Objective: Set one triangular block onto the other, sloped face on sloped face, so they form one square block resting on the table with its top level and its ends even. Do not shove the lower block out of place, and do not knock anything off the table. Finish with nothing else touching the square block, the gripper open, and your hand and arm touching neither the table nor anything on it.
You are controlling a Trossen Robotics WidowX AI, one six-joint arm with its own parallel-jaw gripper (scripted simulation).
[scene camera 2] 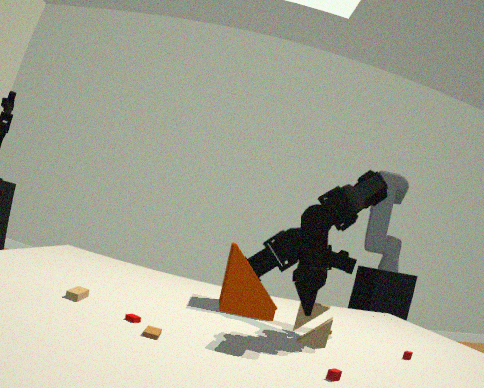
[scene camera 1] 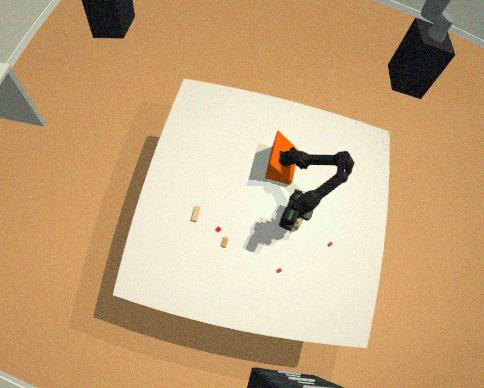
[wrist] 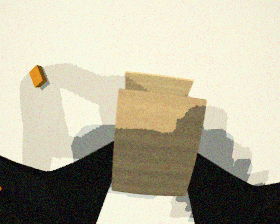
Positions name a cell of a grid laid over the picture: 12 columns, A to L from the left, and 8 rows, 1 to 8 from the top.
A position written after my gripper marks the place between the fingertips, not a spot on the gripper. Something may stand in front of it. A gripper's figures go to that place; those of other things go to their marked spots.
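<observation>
My gripper (wrist: G6) is 0.10 m from the lens. A tan triangular block (wrist: G3) is 0.10 m from the lens; a tan triangular block (wrist: G5) is 0.08 m from the lens.
</observation>
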